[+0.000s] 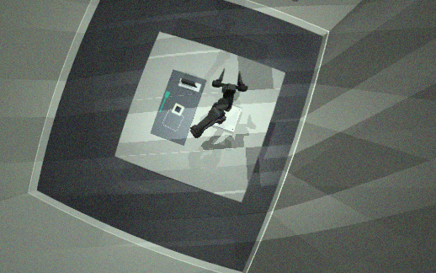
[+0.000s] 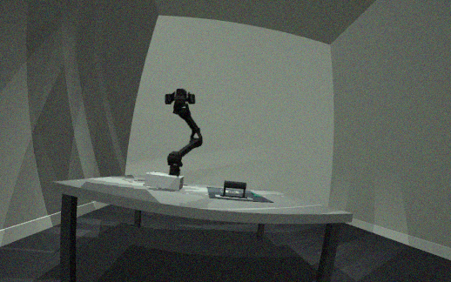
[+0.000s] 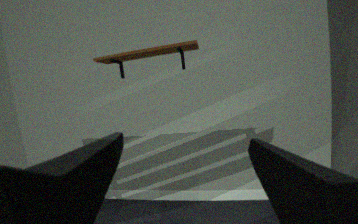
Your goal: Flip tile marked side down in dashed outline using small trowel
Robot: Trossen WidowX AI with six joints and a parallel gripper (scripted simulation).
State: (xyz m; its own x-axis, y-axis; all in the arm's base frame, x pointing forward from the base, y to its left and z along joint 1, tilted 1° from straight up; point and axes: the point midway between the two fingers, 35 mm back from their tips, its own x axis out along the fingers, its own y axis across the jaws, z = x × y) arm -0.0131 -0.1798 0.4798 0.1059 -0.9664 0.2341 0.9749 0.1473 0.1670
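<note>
Now: the trowel 520 mm below my gripper tip, 340 mm ahead of it and 40 mm to the right of it. Also, from my gripper tip: tile: 560 mm below, 400 mm ahead, 210 mm to the left; then teal elongated object: 560 mm below, 550 mm ahead, 150 mm to the left.
</note>
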